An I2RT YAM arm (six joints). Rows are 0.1 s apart.
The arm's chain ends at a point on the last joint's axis. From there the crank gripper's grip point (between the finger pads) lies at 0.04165 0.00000 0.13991 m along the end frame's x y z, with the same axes.
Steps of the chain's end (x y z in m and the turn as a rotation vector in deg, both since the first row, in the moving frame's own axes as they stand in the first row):
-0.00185 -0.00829 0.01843 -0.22 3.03 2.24
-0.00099 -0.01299 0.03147 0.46 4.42 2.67
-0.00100 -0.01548 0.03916 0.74 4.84 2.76
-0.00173 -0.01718 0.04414 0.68 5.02 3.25
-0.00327 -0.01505 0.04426 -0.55 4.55 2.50
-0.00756 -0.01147 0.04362 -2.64 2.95 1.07
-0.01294 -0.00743 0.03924 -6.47 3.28 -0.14
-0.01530 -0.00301 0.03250 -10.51 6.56 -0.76
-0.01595 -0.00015 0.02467 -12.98 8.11 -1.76
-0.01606 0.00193 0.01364 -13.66 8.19 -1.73
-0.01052 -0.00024 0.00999 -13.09 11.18 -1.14
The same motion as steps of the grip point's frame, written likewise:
0.00544 -0.00599 0.01603 -0.22 3.03 2.24
0.00965 -0.01191 0.02785 0.46 4.42 2.67
0.01065 -0.01497 0.03515 0.74 4.84 2.76
0.01033 -0.01611 0.03997 0.68 5.02 3.25
0.00763 -0.01167 0.04050 -0.55 4.55 2.50
-0.00049 -0.00423 0.04113 -2.64 2.95 1.07
-0.00500 0.00808 0.03575 -6.47 3.28 -0.14
0.00049 0.02136 0.02456 -10.51 6.56 -0.76
0.00367 0.02894 0.01403 -12.98 8.11 -1.76
0.00374 0.03261 0.00254 -13.66 8.19 -1.73
0.01589 0.02924 -0.00419 -13.09 11.18 -1.14

